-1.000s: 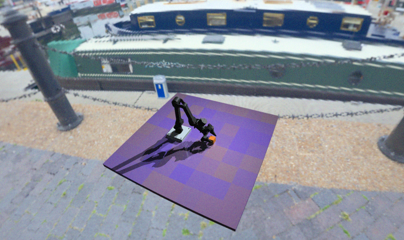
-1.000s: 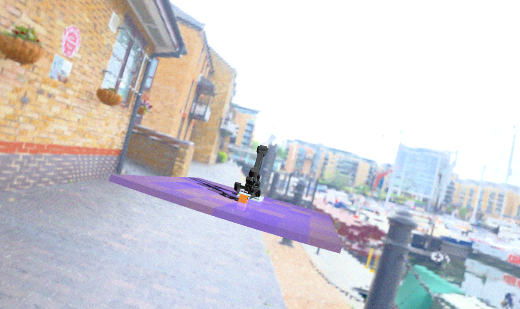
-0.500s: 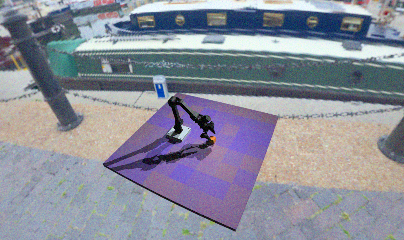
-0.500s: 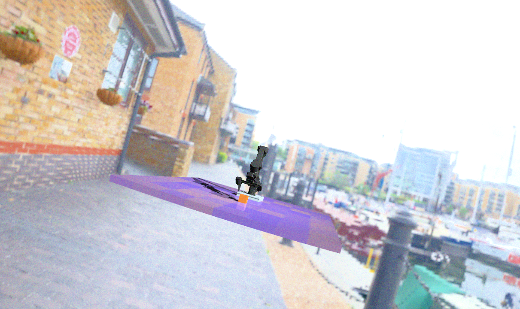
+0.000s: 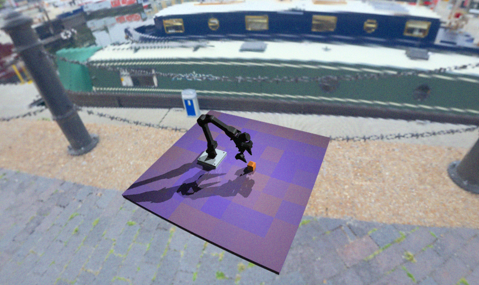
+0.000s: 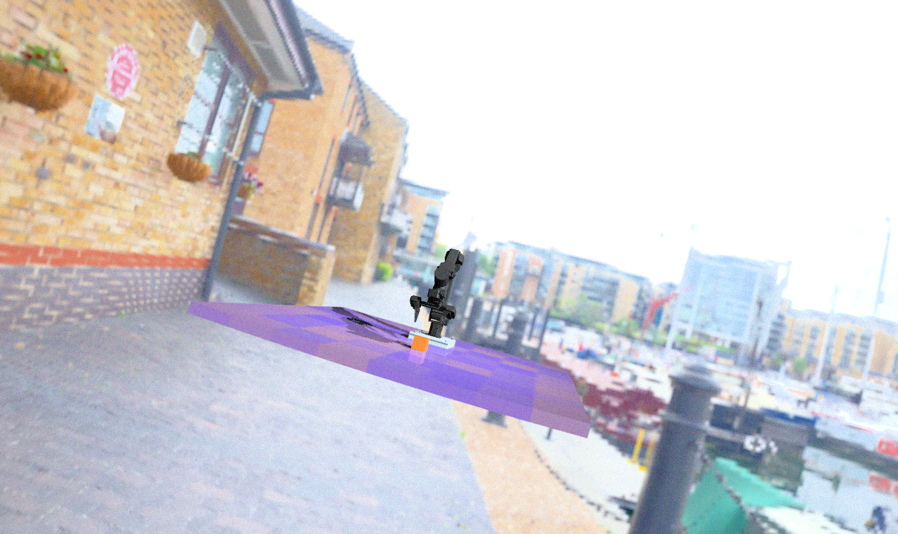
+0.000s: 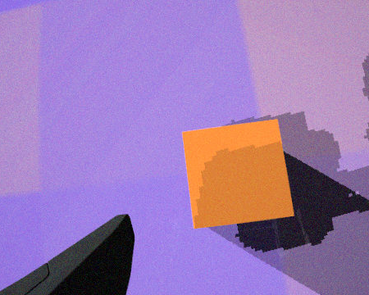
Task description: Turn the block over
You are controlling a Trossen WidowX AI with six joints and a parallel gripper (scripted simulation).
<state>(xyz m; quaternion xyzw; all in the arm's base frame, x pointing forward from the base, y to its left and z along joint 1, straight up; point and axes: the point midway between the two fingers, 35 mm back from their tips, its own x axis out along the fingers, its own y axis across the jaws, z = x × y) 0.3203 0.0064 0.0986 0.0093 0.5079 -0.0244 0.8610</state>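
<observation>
The orange block is 1 cm ahead of my gripper tip and 7 cm below it.
</observation>
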